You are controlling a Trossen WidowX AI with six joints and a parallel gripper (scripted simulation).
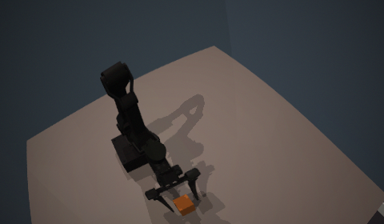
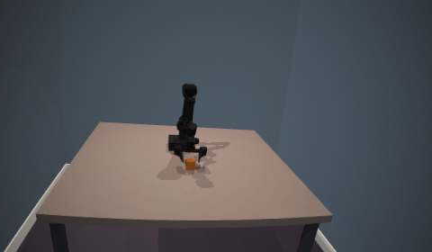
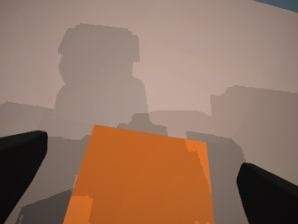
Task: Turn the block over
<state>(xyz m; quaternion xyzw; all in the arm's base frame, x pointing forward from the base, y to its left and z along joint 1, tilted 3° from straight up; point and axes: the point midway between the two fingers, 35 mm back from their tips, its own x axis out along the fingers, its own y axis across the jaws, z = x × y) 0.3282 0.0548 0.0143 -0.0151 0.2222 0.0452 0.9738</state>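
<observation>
Right now my gripper tip is 2 cm past the orange block and 3 cm above it.
</observation>
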